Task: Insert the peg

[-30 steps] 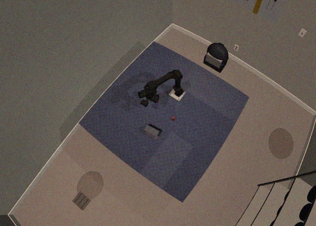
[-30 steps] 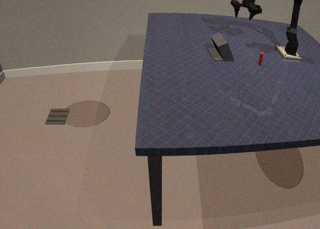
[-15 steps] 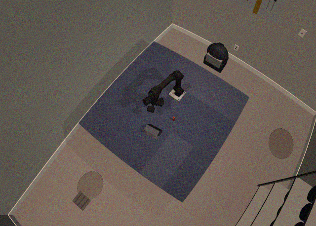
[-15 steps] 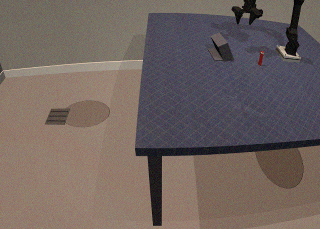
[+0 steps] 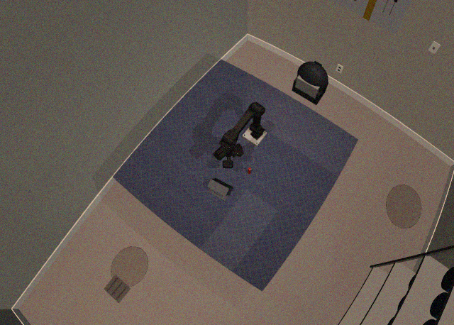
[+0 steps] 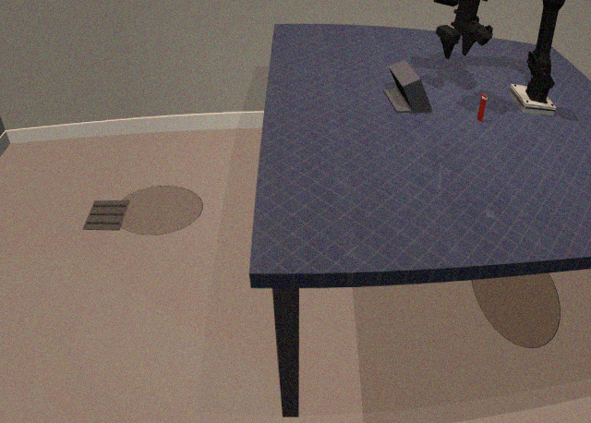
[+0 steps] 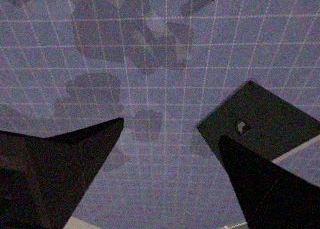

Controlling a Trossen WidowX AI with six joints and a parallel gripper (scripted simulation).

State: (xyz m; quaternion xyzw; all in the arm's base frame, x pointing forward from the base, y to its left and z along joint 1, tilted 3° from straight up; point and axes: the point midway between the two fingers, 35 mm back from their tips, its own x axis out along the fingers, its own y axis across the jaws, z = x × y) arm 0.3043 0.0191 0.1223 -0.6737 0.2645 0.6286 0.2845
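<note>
Right now my gripper tip is 70 mm past the red peg, 130 mm to the right of it and 80 mm above it. Also, from my gripper tip: grey sloped panel 140 mm ahead, 70 mm to the left, 90 mm below.
</note>
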